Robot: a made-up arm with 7 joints. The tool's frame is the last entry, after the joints. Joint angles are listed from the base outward. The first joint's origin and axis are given. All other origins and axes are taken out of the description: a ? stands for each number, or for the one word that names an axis. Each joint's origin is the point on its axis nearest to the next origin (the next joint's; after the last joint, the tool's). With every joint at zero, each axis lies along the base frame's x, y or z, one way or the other. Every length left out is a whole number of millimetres.
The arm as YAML. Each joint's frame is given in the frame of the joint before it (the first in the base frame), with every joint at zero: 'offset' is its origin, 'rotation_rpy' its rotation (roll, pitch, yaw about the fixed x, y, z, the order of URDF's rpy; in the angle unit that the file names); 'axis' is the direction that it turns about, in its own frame. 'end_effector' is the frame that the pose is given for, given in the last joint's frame.
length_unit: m
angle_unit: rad
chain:
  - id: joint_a
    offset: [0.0, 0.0, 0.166]
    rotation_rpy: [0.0, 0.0, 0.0]
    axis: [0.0, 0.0, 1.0]
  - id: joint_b
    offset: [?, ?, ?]
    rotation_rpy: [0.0, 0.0, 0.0]
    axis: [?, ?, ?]
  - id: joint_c
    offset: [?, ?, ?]
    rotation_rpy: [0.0, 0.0, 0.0]
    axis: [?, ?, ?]
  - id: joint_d
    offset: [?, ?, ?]
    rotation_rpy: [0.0, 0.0, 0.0]
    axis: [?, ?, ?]
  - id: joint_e
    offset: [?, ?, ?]
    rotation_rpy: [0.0, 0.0, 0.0]
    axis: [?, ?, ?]
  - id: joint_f
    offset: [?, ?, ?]
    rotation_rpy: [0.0, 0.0, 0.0]
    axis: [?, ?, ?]
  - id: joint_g
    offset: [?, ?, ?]
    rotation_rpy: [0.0, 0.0, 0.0]
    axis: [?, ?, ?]
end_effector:
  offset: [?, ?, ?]
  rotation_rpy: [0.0, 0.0, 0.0]
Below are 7 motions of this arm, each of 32 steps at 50 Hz.
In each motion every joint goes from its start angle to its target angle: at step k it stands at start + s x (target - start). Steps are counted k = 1, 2, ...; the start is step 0. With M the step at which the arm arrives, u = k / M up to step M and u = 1 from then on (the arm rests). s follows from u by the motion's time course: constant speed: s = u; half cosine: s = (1 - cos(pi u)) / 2; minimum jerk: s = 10 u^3 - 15 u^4 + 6 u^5.
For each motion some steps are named. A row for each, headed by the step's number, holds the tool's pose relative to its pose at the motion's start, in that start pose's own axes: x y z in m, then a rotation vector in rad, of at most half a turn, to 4 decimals.
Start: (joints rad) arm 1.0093 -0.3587 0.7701 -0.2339 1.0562 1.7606 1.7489
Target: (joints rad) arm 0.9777 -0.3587 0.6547 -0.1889 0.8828 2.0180 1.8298
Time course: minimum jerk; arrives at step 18
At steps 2, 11, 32:
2: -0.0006 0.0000 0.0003 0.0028 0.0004 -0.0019
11: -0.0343 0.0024 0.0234 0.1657 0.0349 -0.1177
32: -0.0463 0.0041 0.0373 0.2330 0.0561 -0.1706

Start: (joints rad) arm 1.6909 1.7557 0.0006 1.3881 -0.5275 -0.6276 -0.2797
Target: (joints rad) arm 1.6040 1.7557 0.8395 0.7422 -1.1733 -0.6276 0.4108
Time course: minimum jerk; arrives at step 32
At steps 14, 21, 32:
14: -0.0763 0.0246 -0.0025 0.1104 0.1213 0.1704
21: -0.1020 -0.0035 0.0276 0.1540 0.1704 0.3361
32: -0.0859 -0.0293 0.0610 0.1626 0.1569 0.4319

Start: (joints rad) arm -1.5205 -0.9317 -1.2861 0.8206 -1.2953 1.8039 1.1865
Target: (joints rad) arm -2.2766 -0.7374 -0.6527 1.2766 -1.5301 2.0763 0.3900
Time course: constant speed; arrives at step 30
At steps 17, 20, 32:
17: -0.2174 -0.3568 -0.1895 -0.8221 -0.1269 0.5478
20: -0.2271 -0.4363 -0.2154 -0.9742 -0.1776 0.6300
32: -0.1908 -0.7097 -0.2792 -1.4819 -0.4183 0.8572

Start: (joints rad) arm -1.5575 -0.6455 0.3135 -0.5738 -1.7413 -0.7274 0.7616
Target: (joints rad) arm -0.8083 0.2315 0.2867 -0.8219 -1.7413 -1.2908 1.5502
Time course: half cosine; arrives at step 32
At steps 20, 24, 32:
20: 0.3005 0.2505 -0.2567 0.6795 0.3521 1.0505
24: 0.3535 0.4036 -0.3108 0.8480 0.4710 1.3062
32: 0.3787 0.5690 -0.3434 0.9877 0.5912 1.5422

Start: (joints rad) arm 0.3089 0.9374 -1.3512 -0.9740 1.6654 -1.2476 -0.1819
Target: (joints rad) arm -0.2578 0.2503 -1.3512 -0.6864 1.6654 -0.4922 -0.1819
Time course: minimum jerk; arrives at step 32
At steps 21, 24, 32:
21: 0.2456 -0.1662 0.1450 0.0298 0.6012 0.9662
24: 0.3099 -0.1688 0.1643 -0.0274 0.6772 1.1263
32: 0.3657 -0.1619 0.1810 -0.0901 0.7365 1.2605

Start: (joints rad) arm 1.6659 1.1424 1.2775 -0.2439 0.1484 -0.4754 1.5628
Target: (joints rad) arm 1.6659 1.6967 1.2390 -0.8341 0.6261 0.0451 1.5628
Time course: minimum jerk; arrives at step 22
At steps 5, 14, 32:
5: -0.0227 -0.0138 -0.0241 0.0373 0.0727 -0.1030
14: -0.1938 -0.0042 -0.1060 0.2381 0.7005 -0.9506
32: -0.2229 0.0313 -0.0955 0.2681 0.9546 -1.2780

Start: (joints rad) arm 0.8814 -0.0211 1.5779 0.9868 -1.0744 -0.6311 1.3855
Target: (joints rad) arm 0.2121 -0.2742 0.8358 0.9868 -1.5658 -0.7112 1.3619
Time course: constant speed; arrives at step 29
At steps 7, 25, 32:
7: -0.1022 0.0001 0.2067 -0.2884 -0.1479 -0.1057
25: -0.3042 0.2905 0.6182 -1.0695 -0.5272 -0.1667
32: -0.3352 0.3881 0.6667 -1.2394 -0.6141 -0.1397

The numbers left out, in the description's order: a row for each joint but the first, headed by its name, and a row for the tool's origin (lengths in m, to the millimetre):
joint_b: xyz 0.043 -0.074 0.0, axis 0.0 1.0 0.0
joint_c: xyz -0.133 0.0 0.041, axis -1.0 0.0 0.0
joint_d: xyz 0.0 -0.271 0.112, axis 0.0 -1.0 0.0
joint_e: xyz 0.296 0.0 -0.095, axis 0.0 0.0 1.0
joint_f: xyz 0.368 -0.13 0.0, axis 0.0 1.0 0.0
joint_g: xyz -0.287 0.0 -0.247, axis 1.0 0.0 0.0
tool: xyz 0.0 -0.055 0.113

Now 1 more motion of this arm.
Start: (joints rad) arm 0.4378 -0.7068 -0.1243 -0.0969 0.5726 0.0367 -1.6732
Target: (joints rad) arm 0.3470 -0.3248 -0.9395 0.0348 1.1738 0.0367 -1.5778
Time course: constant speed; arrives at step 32
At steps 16, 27, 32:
16: 0.0210 0.0668 0.1015 0.3979 -0.2225 -0.1950
27: 0.0292 0.0868 0.1698 0.6223 -0.3053 -0.3937
32: 0.0325 0.0900 0.1984 0.7046 -0.3236 -0.4986

